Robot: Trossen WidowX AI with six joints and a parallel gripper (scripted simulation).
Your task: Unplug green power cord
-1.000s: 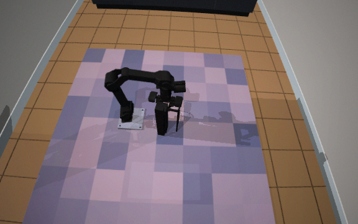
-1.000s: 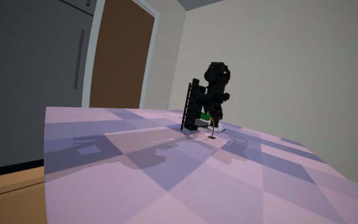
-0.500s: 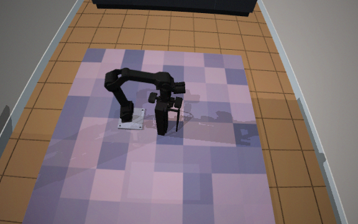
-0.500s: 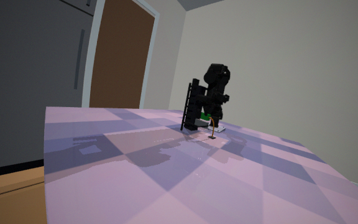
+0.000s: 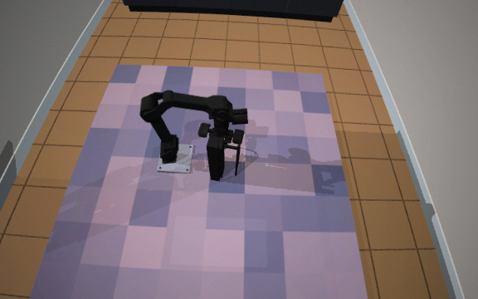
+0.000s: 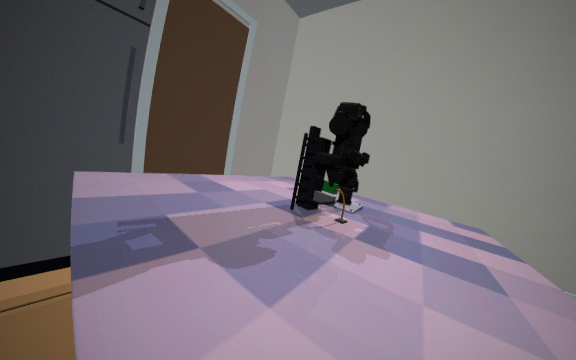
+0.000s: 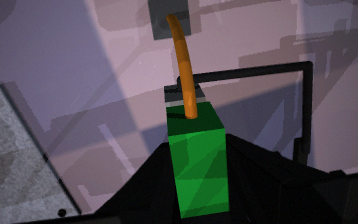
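The thin black upright bar lies 11 cm to the right of my gripper tip, 5 cm ahead of it and 3 cm above it. The rest, counted from my gripper tip: green plug: 3 cm to the right, 1 cm behind.
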